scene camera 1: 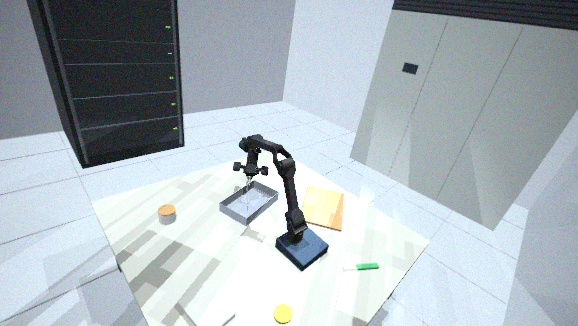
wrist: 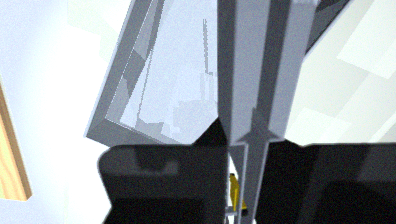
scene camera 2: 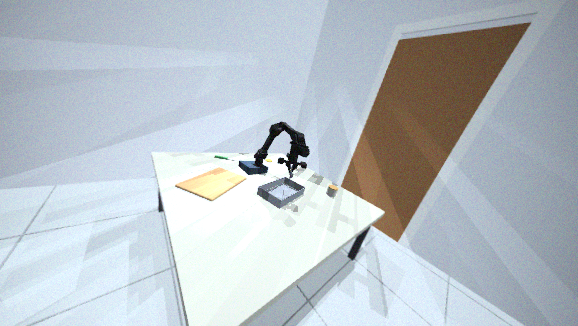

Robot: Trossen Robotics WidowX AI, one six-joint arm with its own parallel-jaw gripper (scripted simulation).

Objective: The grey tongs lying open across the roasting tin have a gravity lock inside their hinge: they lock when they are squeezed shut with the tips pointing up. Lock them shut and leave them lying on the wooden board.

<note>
I see my gripper (wrist: pixel 228 120), a wooden board (scene camera 1: pixel 321 207) and a grey roasting tin (scene camera 2: pixel 280 192).
The wooden board shows as well in scene camera 2 (scene camera 2: pixel 210 185). The grey roasting tin is seen too in the wrist view (wrist: pixel 160 87).
</note>
